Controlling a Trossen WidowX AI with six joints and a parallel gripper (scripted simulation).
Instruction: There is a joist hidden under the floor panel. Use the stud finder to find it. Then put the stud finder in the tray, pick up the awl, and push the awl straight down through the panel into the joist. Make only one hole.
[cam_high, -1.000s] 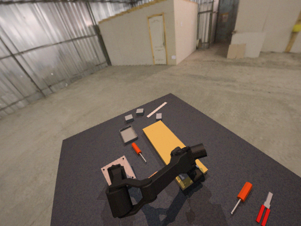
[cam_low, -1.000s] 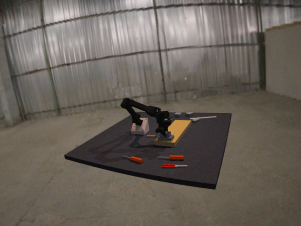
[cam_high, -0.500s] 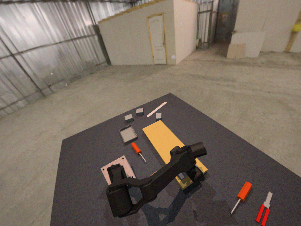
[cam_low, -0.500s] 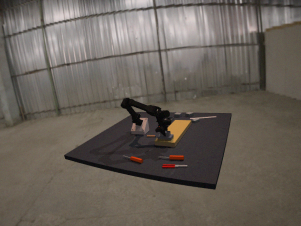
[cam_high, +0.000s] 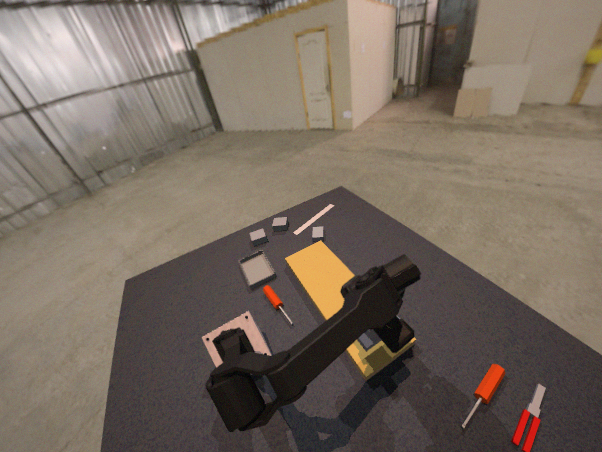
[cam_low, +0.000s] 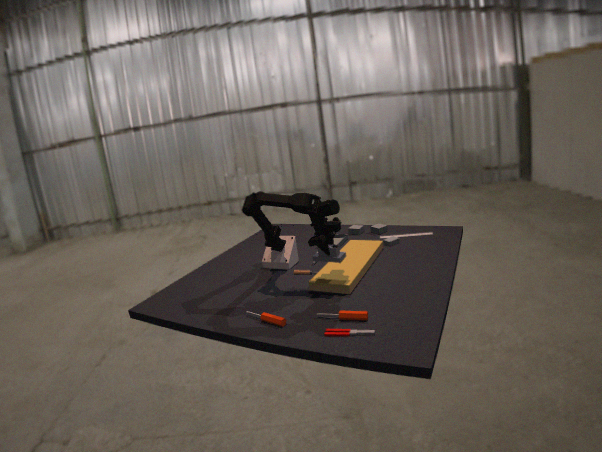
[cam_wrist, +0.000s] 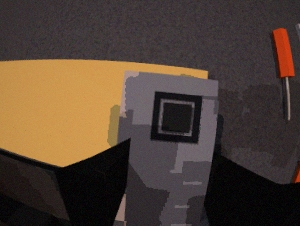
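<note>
Now: the grey tray 260 mm behind my gripper tip, 480 mm to the left of it and 130 mm below it. From my gripper tip the other things lie so: awl (170 mm behind, 80 mm to the left, 140 mm below); then square light (20 mm ahead, 30 mm above); then grey stud finder (10 mm ahead, 20 mm above).
</note>
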